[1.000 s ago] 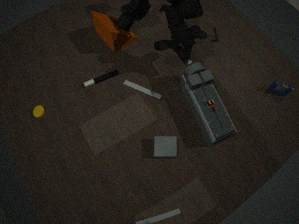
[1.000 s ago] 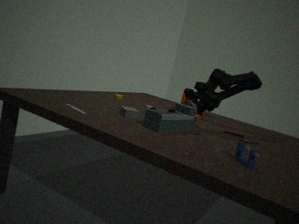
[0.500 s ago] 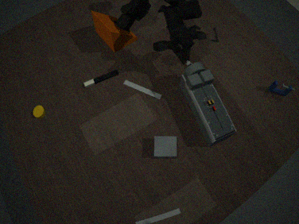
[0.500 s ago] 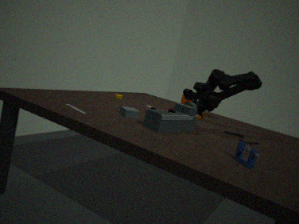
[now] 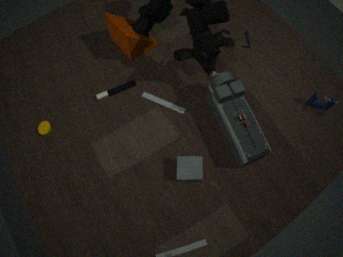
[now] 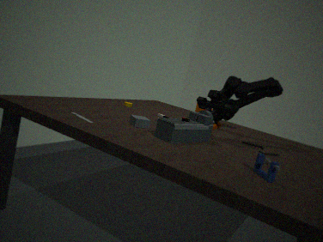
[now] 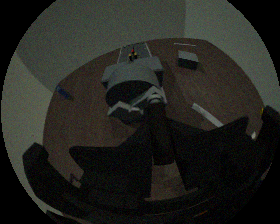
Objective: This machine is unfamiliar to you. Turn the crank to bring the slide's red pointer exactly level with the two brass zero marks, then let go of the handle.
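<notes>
Now: gripper tip 190 mm short of the red pointer and 10 mm to the left of it. From my gripper tip the other things lie so: grey block: 200 mm ahead, 200 mm to the right, 70 mm below; yellow disc: 140 mm behind, 550 mm to the right, 70 mm below; black-and-white marker: 150 mm behind, 280 mm to the right, 80 mm below.
</notes>
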